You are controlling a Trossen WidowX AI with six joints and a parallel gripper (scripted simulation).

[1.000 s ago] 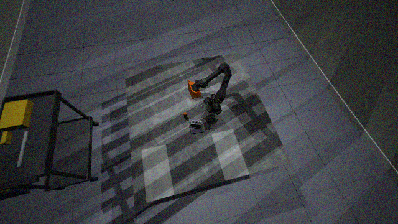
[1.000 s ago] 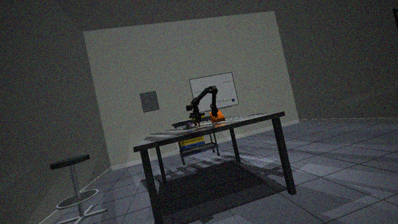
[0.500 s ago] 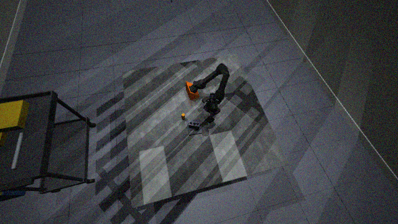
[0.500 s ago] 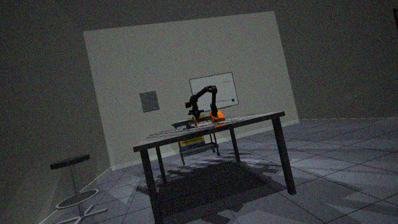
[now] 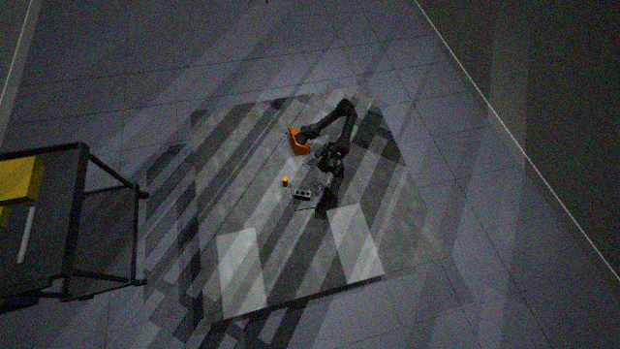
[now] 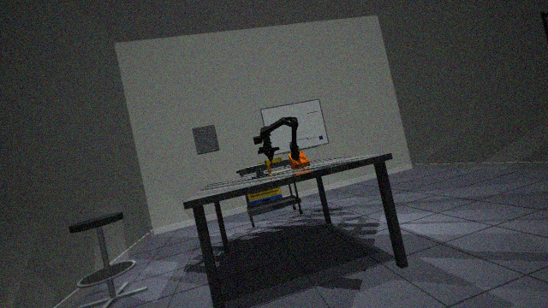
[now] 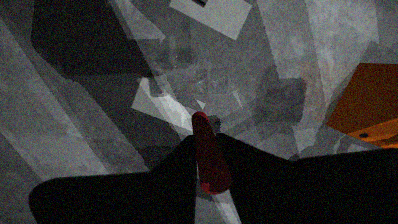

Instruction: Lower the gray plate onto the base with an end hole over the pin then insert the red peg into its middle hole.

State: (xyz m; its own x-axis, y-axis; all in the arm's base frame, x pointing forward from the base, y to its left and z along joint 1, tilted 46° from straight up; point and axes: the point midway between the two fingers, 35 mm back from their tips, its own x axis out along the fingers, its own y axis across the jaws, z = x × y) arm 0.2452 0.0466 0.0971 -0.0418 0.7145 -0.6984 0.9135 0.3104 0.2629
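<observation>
The gray plate is 8 cm ahead of my gripper tip, 17 cm to the right of it and 7 cm below it. From my gripper tip the other things lie so: red peg: right at my gripper tip; then base: 9 cm ahead, 16 cm to the right, 10 cm below; then orange cylinder: 2 cm behind, 25 cm to the right, 7 cm below.
</observation>
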